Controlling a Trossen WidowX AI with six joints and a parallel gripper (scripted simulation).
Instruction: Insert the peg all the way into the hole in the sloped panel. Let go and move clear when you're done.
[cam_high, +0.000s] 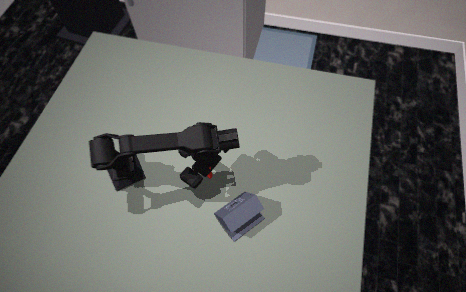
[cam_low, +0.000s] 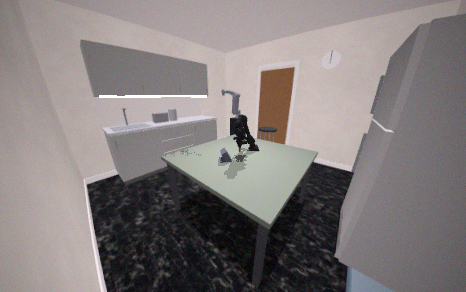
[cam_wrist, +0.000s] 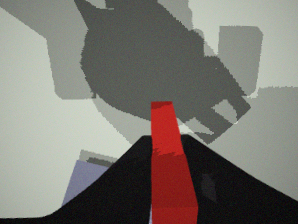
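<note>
Right now the red peg is 30 mm below my hand.
</note>
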